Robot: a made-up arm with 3 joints.
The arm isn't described. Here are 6 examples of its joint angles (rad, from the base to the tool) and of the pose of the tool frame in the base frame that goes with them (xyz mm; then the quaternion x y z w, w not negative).
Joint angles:
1: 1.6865 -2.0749 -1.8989
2: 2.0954 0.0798 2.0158
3: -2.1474 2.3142 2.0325
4: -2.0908 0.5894 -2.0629
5: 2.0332 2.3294 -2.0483
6: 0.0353 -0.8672 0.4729
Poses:
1: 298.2 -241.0 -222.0 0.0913 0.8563 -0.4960 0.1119
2: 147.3 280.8 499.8 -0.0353 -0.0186 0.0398 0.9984
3: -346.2 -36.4 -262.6 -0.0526 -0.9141 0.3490 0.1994
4: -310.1 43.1 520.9 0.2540 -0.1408 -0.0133 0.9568
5: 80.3 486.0 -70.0 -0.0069 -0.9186 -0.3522 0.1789
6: -266.1 -81.7 406.4 0.1056 -0.4066 -0.1970 0.8858
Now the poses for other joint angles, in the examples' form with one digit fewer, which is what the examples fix.
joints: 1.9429 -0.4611 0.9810
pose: 138 -26 518 0.227 -0.025 0.450 0.863
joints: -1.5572 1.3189 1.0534
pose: -123 -431 95 0.153 0.593 -0.763 0.207
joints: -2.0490 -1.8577 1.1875
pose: 62 437 112 0.334 0.728 0.598 0.028
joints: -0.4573 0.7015 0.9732
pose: 264 -262 345 -0.088 0.332 -0.616 0.709
